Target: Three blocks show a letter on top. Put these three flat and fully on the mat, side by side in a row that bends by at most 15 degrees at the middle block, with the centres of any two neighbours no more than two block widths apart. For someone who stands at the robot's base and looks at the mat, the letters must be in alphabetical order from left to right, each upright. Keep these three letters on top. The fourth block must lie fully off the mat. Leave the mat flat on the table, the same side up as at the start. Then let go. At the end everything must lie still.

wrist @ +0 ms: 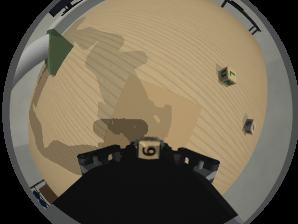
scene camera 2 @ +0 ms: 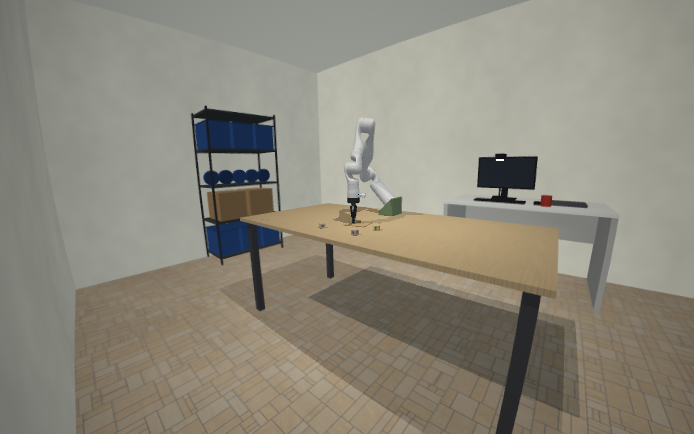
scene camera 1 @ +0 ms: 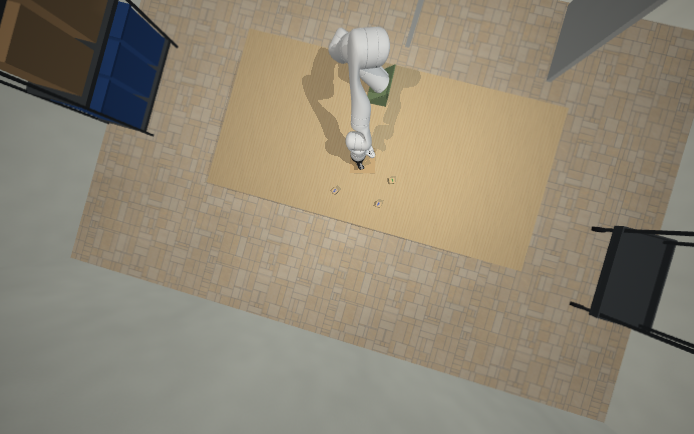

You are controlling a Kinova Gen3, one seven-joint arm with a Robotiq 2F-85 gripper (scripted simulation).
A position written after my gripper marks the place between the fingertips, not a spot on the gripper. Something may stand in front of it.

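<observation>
You'd find my gripper (wrist: 149,145) in what I'm seeing, and there's a tan mat (wrist: 143,109) as well.
</observation>
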